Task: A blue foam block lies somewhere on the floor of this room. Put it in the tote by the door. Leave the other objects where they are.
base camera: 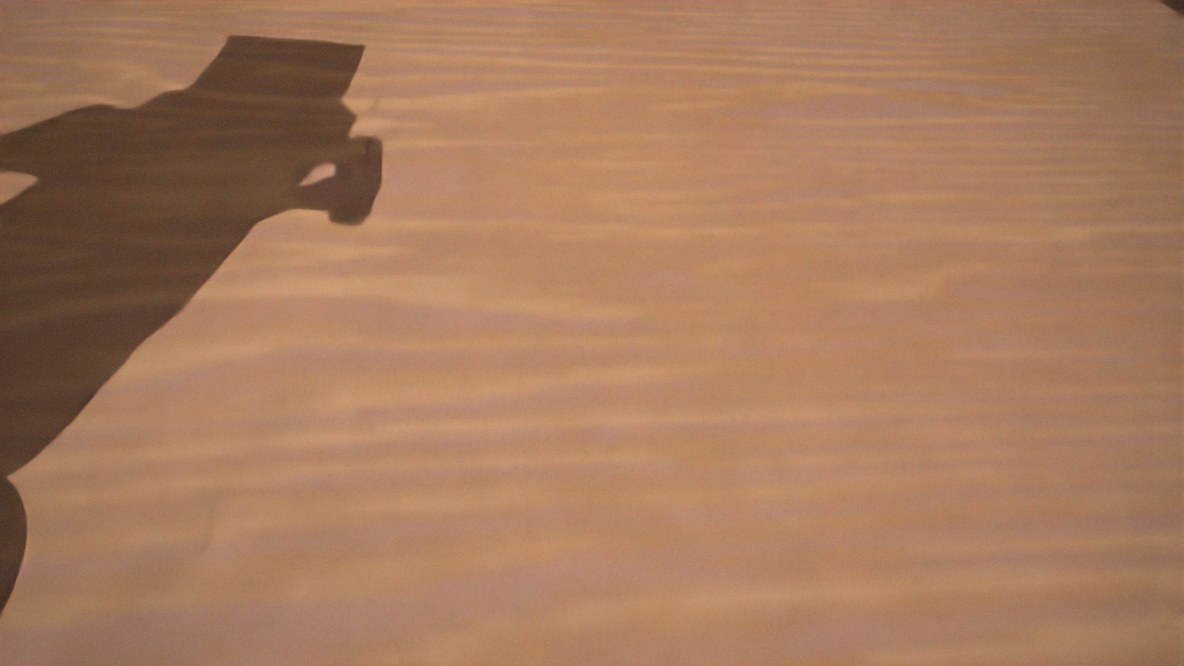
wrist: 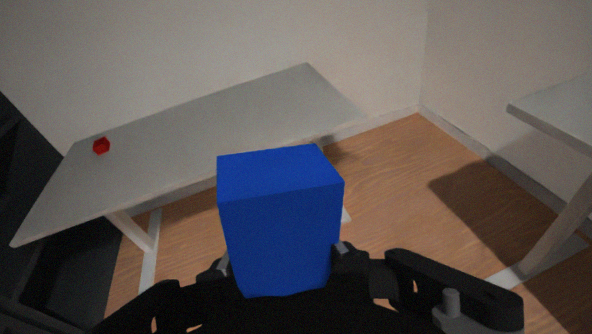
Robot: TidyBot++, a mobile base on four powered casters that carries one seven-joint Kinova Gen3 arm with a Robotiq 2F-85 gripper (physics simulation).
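Places are measured from the arm's base along level axes (x down, y ahead, z right), in millimetres.
Pixels of known places: gripper, fingertip midpoint: (wrist: 283,257).
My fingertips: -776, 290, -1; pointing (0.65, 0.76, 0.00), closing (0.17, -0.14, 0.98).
Behind a point stands the place of what it marks, as x, y, z.
The blue foam block (wrist: 281,220) @[-824, 280, 7] is held between the two black fingers of my gripper (wrist: 283,257) @[-776, 290, -1] in the wrist view. The gripper is shut on it, and the block sticks out past the fingertips, clear of the floor. In the base camera view neither the gripper nor the block shows; a shadow of the arm and gripper lies on the floor at the left. The tote by the door does not show in either view.
In the wrist view, a grey table (wrist: 200,135) @[-324, 1318, -280] stands along the wall with a small red object (wrist: 101,145) @[-365, 1488, -809] on it. Another table (wrist: 555,112) @[-553, 512, 627] stands at the right. A dark unit (wrist: 30,145) @[-409, 1728, -1313] is at the left. Wooden floor (base camera: 662,372) @[396, 400, 79] (wrist: 390,200) @[396, 1107, 615] shows in both views.
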